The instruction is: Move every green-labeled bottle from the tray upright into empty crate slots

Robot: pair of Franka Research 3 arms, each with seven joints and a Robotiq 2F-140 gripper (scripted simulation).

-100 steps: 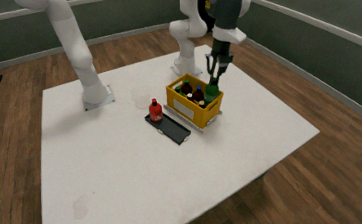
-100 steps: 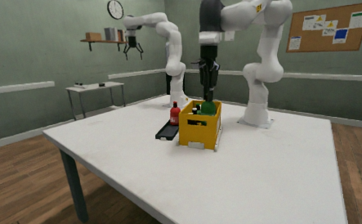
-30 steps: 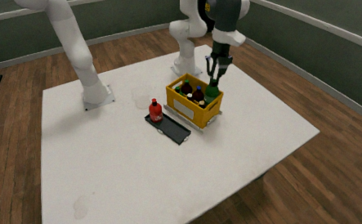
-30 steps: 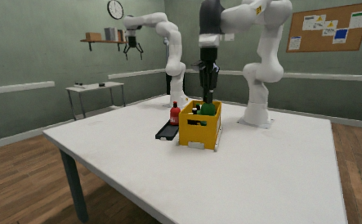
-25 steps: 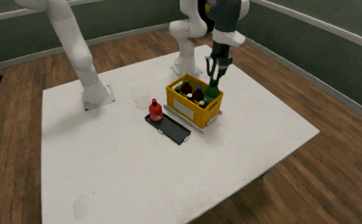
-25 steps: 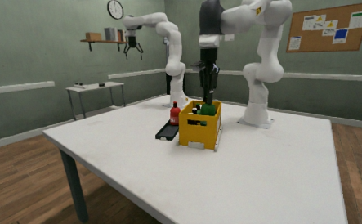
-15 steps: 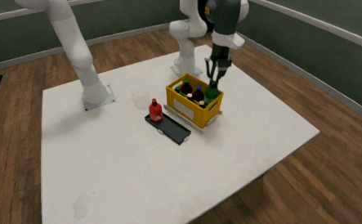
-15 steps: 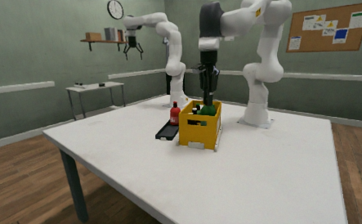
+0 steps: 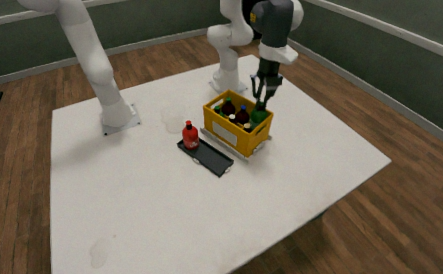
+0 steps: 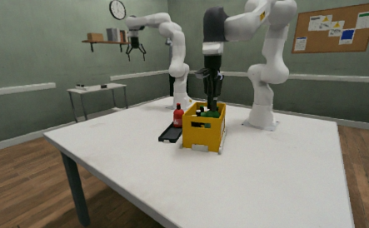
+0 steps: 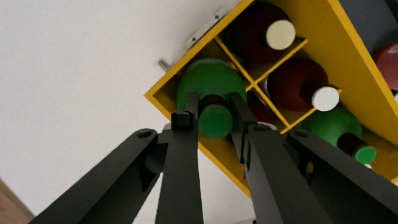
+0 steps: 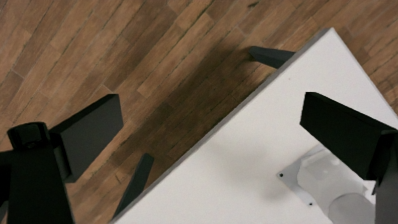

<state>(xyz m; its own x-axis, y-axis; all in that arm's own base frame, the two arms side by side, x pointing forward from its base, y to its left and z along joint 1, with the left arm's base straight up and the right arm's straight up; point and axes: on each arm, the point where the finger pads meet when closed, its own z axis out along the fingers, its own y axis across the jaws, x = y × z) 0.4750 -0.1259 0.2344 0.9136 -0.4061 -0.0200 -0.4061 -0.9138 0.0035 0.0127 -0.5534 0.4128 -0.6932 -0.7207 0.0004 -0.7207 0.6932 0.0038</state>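
Observation:
My left gripper is now 80 mm past the blue-capped bottle, 30 mm to the left of it and 150 mm above it. Also, from my left hand: red bottle 110 mm behind, 300 mm to the right, 150 mm below; then tray 30 mm behind, 270 mm to the right, 220 mm below; then yellow crate 70 mm behind, 70 mm to the right, 150 mm below.

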